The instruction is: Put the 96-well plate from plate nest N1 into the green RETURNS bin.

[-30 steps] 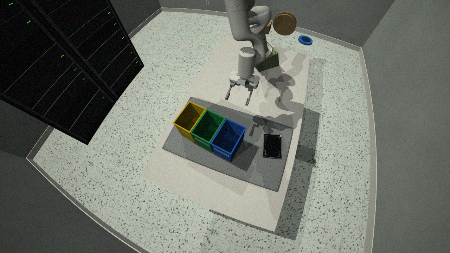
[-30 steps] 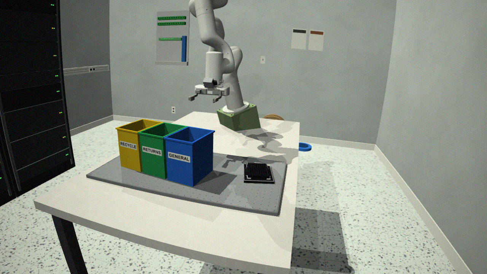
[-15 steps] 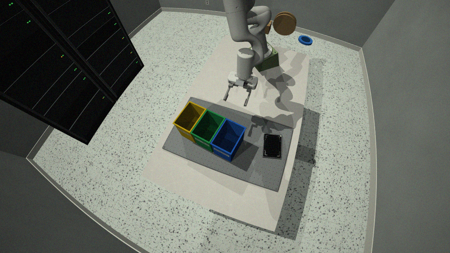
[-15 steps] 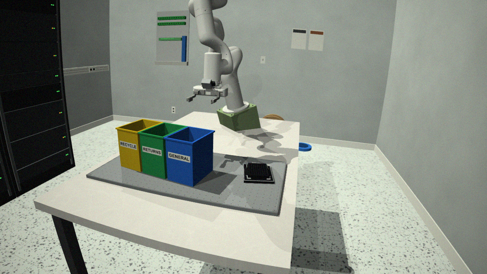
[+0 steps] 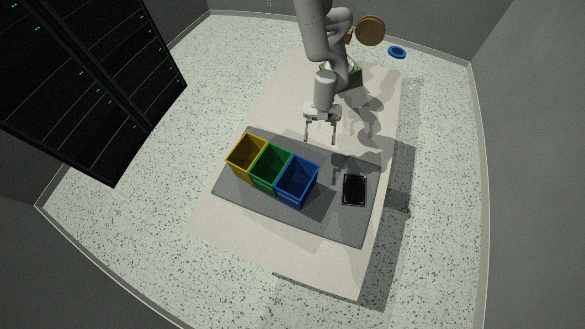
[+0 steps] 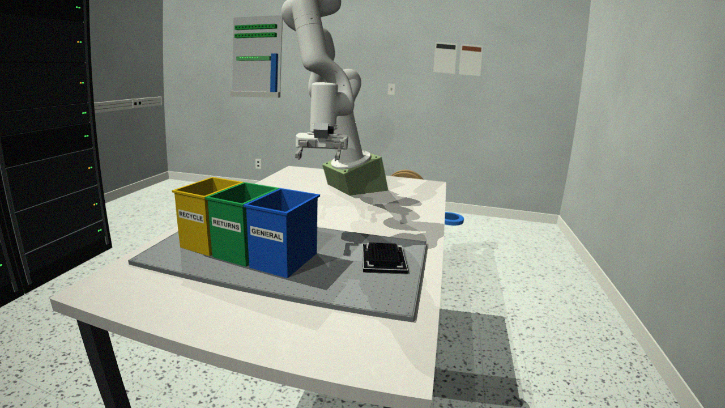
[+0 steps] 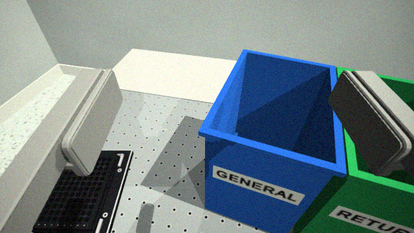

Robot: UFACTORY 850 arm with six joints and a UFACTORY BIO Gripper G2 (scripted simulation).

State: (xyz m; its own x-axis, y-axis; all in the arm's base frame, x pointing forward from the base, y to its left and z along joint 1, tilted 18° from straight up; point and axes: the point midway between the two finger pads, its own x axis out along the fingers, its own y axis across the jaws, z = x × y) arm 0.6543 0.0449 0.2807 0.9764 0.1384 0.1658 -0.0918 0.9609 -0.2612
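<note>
Right now my hand is 250 mm above the black 96-well plate, 210 mm to the right of it and 80 mm short of it. The rest, counted from my hand: black plate nest N1: 270 mm below, 210 mm to the left, 80 mm ahead; blue general bin: 180 mm below, 140 mm ahead, 60 mm to the right; green returns bin: 190 mm to the right, 180 mm below, 110 mm ahead.
</note>
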